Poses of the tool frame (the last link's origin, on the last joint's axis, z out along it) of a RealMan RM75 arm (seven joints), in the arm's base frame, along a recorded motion.
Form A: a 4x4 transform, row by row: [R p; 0 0 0 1], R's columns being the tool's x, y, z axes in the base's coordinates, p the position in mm. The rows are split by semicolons.
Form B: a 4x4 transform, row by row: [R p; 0 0 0 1], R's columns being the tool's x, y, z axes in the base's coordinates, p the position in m. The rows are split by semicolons. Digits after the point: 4 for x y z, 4 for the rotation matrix.
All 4 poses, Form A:
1: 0.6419 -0.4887 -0.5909 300.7; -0.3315 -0.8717 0.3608 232.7; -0.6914 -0.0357 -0.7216 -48.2; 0 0 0 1
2: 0.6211 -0.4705 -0.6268 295.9; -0.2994 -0.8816 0.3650 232.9; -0.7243 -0.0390 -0.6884 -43.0; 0 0 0 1
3: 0.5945 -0.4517 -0.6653 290.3; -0.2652 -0.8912 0.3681 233.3; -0.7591 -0.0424 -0.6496 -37.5; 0 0 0 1
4: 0.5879 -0.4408 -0.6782 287.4; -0.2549 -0.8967 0.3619 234.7; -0.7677 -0.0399 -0.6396 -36.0; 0 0 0 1
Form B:
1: 0.6419 -0.4887 -0.5909 0.3007; -0.3315 -0.8717 0.3608 0.2327; -0.6914 -0.0357 -0.7216 -0.0482; 0 0 0 1
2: 0.6211 -0.4705 -0.6268 0.2959; -0.2994 -0.8816 0.3650 0.2329; -0.7243 -0.0390 -0.6884 -0.0430; 0 0 0 1
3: 0.5945 -0.4517 -0.6653 0.2903; -0.2652 -0.8912 0.3681 0.2333; -0.7591 -0.0424 -0.6496 -0.0375; 0 0 0 1
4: 0.5879 -0.4408 -0.6782 0.2874; -0.2549 -0.8967 0.3619 0.2347; -0.7677 -0.0399 -0.6396 -0.0360; 0 0 0 1
